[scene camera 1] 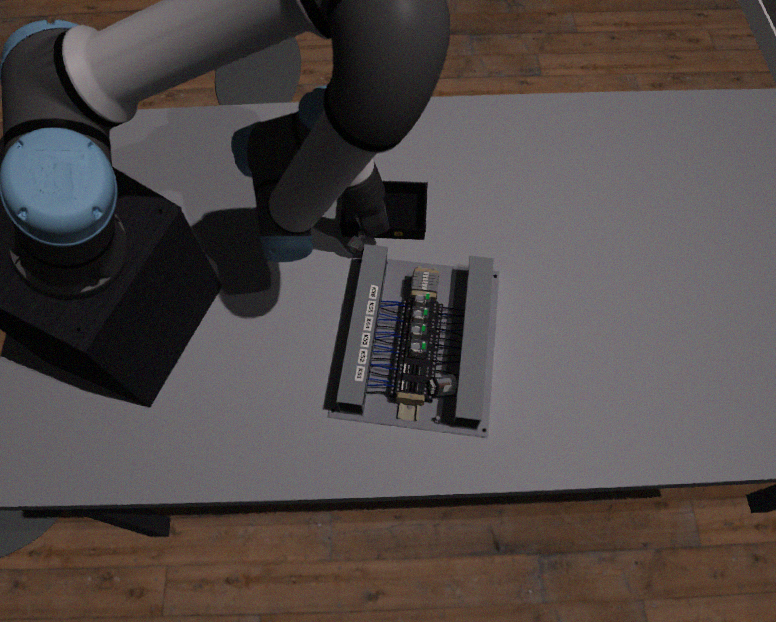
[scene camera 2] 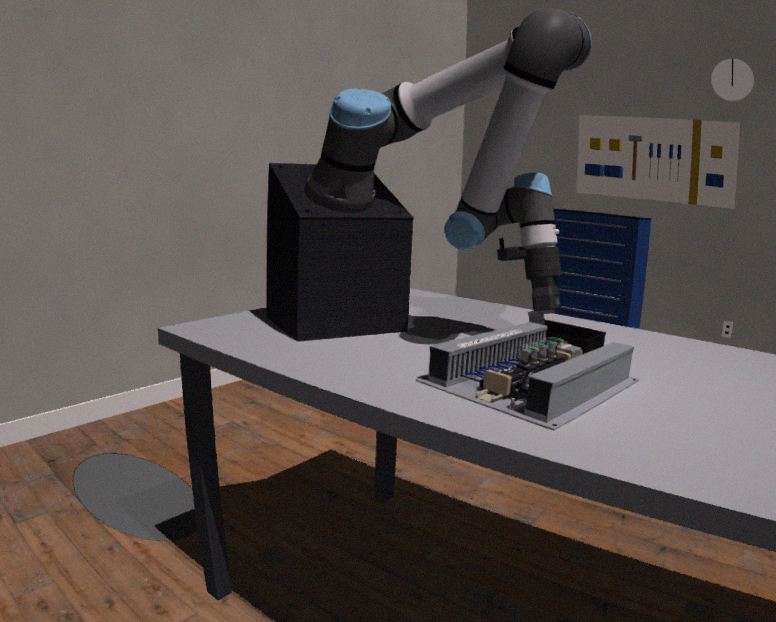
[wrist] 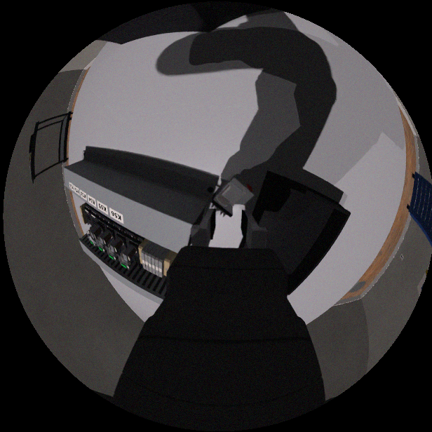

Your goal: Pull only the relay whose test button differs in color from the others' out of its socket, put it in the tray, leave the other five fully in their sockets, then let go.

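Where they show: gripper, fingertip midpoint: [scene camera 1: 372, 244]; arm's base, origin of the base link: [scene camera 1: 70, 247] [scene camera 2: 339, 195].
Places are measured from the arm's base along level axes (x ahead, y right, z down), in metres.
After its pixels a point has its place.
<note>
A loose grey relay with a red spot [wrist: 234, 194] lies on the table between the duct end and the black tray [wrist: 327, 226] [scene camera 1: 426, 210] @[z 0.259, x 0.487, y -0.290 m] [scene camera 2: 599, 336] @[z 0.261, x 0.488, y -0.316 m]. My gripper [wrist: 228, 218] [scene camera 1: 362, 238] @[z 0.276, x 0.392, y -0.215 m] [scene camera 2: 536, 316] is partly open with nothing between its fingers; the relay shows just beyond the fingertips in the wrist view. Four relays with green buttons [scene camera 1: 419, 329] @[z 0.227, x 0.496, y -0.024 m] [wrist: 114, 248] stand in the sockets by K53 to K56. The two sockets [scene camera 1: 411, 379] @[z 0.262, x 0.490, y 0.053 m] by K51 and K52 hold no relay. Another relay [scene camera 1: 444, 385] @[z 0.246, x 0.545, y 0.064 m] lies tipped beside them, against the right duct; its button colour is unclear.
The board [scene camera 1: 453, 428] @[z 0.291, x 0.566, y 0.122 m] [scene camera 2: 553, 424] @[z 0.291, x 0.616, y 0.119 m] carries a labelled grey duct [scene camera 1: 353, 362] @[z 0.231, x 0.392, y 0.044 m] [scene camera 2: 492, 343] @[z 0.236, x 0.419, y 0.000 m] [wrist: 150, 215] at the left and another duct [scene camera 1: 474, 336] @[z 0.231, x 0.589, y -0.022 m] [scene camera 2: 582, 379] @[z 0.248, x 0.609, y 0.025 m] at the right. The labelled duct's end is close beside my gripper. Terminal blocks [scene camera 1: 424, 279] @[z 0.248, x 0.497, y -0.133 m] [wrist: 154, 258] stand at the row's far end.
</note>
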